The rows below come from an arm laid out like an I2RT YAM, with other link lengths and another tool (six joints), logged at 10 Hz.
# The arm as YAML. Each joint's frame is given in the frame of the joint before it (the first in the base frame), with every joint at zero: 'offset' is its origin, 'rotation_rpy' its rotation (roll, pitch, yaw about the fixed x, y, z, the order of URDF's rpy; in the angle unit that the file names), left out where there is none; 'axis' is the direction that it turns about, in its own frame. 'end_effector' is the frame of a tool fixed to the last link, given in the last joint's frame.
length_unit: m
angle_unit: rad
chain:
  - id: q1
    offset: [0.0, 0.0, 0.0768]
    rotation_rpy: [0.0, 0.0, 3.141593]
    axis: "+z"
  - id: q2
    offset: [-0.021, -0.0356, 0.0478]
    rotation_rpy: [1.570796, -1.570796, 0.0]
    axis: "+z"
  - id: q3
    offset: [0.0, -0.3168, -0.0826]
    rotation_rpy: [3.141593, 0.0, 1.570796]
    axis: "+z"
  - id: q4
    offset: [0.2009, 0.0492, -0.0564]
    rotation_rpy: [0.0, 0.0, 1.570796]
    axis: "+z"
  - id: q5
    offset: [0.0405, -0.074, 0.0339]
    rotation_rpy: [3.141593, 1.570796, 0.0]
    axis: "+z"
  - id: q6
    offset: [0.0, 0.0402, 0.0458]
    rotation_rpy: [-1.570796, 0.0, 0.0]
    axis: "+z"
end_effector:
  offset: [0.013, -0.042, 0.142]
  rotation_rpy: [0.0, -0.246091, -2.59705]
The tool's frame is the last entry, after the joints.
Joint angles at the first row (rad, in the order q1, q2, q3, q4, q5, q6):
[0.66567 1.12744 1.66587 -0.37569 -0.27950 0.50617]
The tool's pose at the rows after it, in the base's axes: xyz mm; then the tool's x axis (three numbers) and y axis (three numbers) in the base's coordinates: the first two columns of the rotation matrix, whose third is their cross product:
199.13 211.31 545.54 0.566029 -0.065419 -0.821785 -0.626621 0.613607 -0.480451
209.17 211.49 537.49 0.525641 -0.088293 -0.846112 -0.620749 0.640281 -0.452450
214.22 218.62 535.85 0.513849 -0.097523 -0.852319 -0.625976 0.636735 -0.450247
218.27 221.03 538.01 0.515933 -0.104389 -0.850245 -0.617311 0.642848 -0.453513
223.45 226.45 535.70 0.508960 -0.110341 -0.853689 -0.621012 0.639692 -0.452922
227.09 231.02 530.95 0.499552 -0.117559 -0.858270 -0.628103 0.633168 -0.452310
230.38 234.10 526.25 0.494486 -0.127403 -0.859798 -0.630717 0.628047 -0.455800
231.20 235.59 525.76 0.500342 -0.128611 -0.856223 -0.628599 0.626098 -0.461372
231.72 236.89 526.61 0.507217 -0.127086 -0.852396 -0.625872 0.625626 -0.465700
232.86 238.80 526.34 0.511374 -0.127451 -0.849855 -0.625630 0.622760 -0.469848
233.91 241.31 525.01 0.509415 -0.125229 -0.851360 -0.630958 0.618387 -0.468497
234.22 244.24 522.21 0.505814 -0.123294 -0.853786 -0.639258 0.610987 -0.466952
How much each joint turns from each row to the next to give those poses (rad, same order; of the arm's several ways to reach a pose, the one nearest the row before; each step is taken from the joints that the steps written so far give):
[0.02149 0.01074 -0.00148 -0.05219 0.11818 0.03217]
[0.00775 0.01070 -0.00765 -0.01240 0.05242 0.02461]
[0.01986 0.02605 0.02142 -0.01225 0.02141 0.00005]
[0.00927 0.01384 0.01531 0.00002 0.01997 -0.00462]
[0.00459 0.01995 0.00768 0.00152 0.00460 0.00001]
[0.00306 0.01383 -0.00150 0.00002 0.00003 -0.00002]
[0.00153 0.00921 -0.00612 0.00304 0.00152 -0.00459]
[0.00305 0.00158 -0.00614 0.01074 0.00151 -0.00613]
[0.00313 0.00152 -0.00303 0.01070 0.00159 -0.00462]
[0.00149 0.00457 -0.00158 0.00768 -0.00156 -0.00459]
[0.00000 0.00611 -0.00155 0.00465 -0.00613 0.00152]
[0.00158 0.00466 -0.00606 0.00453 -0.00765 0.00152]

